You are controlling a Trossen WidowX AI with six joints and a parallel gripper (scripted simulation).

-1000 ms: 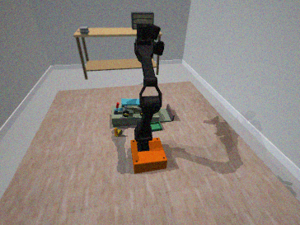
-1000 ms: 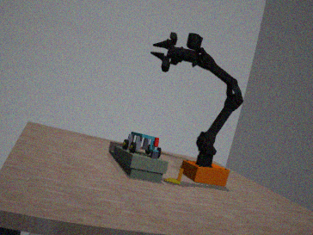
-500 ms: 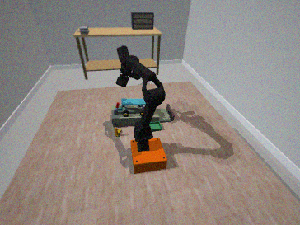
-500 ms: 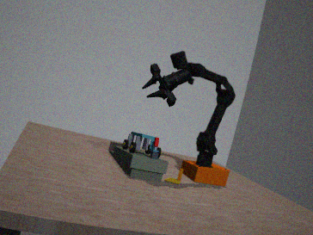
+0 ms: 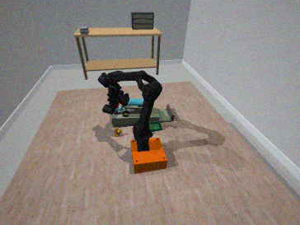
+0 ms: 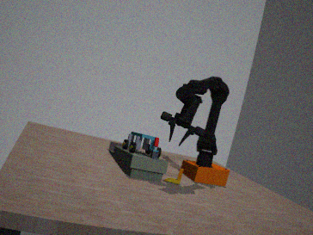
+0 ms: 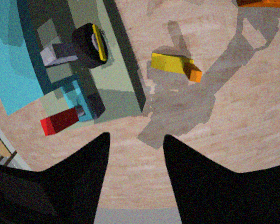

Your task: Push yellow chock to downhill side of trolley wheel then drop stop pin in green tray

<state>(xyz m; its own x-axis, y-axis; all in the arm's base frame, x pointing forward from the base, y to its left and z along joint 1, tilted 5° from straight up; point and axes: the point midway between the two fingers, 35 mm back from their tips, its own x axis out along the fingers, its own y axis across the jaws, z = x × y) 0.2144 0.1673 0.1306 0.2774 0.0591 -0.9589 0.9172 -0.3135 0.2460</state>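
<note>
The yellow chock is 40 mm behind my gripper tip, 10 mm to the right of it and 140 mm below it. The rest, counted from my gripper tip: red-headed stop pin (70 mm ahead, 10 mm to the right, 30 mm below); grey-green ramp (100 mm ahead, 130 mm to the right, 110 mm below); blue trolley (100 mm ahead, 120 mm to the right, 50 mm below).
</note>
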